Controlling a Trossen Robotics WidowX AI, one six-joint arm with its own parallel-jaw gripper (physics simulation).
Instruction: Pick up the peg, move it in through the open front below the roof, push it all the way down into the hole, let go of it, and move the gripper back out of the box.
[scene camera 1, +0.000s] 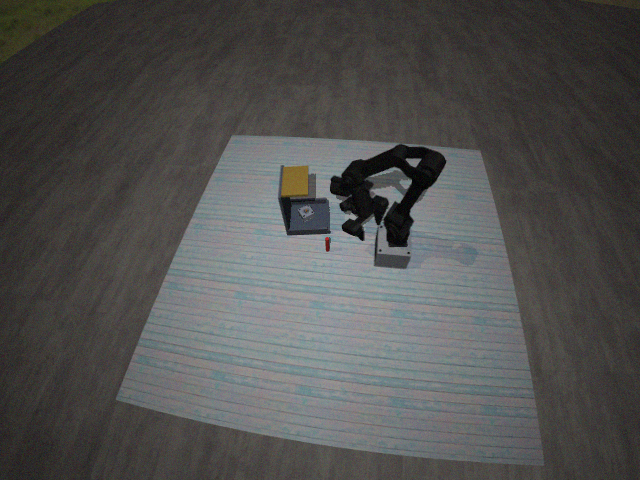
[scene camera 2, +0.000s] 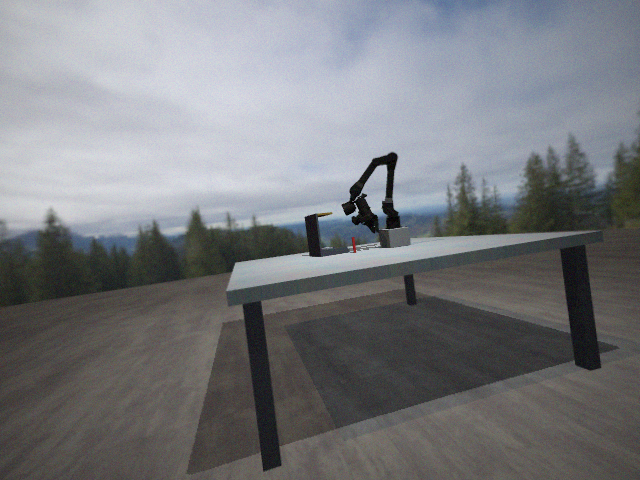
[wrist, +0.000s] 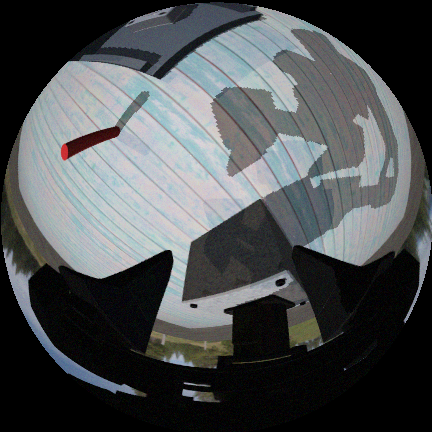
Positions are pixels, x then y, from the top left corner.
Labels:
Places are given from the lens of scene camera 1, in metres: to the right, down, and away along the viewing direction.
gripper (scene camera 1: 370, 232): 0.18, -0.03, 1.04
yellow roof (scene camera 1: 295, 178): -0.09, -0.21, 1.01

